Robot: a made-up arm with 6 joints. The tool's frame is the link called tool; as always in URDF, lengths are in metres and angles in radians.
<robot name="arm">
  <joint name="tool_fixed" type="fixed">
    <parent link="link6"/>
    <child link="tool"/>
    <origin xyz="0.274 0.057 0.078" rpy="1.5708 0 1.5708"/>
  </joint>
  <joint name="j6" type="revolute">
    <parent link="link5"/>
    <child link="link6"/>
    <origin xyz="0.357 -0.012 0.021" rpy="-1.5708 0 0"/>
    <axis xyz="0 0 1"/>
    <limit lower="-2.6" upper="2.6"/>
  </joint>
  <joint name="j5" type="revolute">
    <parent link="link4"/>
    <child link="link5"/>
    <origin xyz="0.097 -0.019 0.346" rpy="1.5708 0 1.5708"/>
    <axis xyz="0 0 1"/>
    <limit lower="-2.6" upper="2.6"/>
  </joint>
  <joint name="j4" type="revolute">
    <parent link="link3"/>
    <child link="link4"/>
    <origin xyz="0.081 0.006 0.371" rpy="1.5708 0 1.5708"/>
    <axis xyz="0 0 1"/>
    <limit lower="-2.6" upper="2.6"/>
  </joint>
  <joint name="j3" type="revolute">
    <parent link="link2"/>
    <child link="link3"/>
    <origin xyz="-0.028 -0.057 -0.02"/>
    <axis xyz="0 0 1"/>
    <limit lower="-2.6" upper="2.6"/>
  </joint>
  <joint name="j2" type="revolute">
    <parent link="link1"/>
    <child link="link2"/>
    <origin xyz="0.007 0.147 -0.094" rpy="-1.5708 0 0"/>
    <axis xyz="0 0 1"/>
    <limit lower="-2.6" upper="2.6"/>
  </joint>
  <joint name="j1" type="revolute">
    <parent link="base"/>
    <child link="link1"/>
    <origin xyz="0 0 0.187" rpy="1.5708 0 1.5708"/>
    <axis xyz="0 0 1"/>
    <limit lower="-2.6" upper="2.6"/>
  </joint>
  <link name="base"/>
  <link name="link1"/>
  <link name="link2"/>
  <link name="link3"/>
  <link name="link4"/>
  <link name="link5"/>
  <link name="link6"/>
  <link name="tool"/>
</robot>
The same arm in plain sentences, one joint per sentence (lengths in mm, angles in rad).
The arm has six revolute joints in a row. What follows holds with every joint at zero, and every direction is one of the base frame's. Joint 1 lies 187 mm along +z from the base frame's origin and turns about +x, from -2.6 to 2.6 rad. Joint 2 lies 94 mm along -x and 7 mm along +y and 147 mm along +z from joint 1 and turns about +z, from -2.6 to 2.6 rad. Joint 3 lies 57 mm along +x and 28 mm along -y and 20 mm along -z from joint 2 and turns about +z, from -2.6 to 2.6 rad. Joint 4 lies 6 mm along -x and 81 mm along +y and 371 mm along +z from joint 3 and turns about +y, from -2.6 to 2.6 rad. Joint 5 lies 97 mm along -x and 346 mm along +y and 19 mm along -z from joint 4 and turns about -x, from -2.6 to 2.6 rad. Joint 6 lies 21 mm along -x and 12 mm along -y and 357 mm along +z from joint 5 and turns about +y, from -2.6 to 2.6 rad. The tool frame, which is the frame that the pose is given for, lies 57 mm along +x and 78 mm along +y and 274 mm along +z from joint 6; its axes are the base frame's turned by roll 0, pitch 0 and yaw 0 rad (as in URDF: about the fixed x, then y, then z).
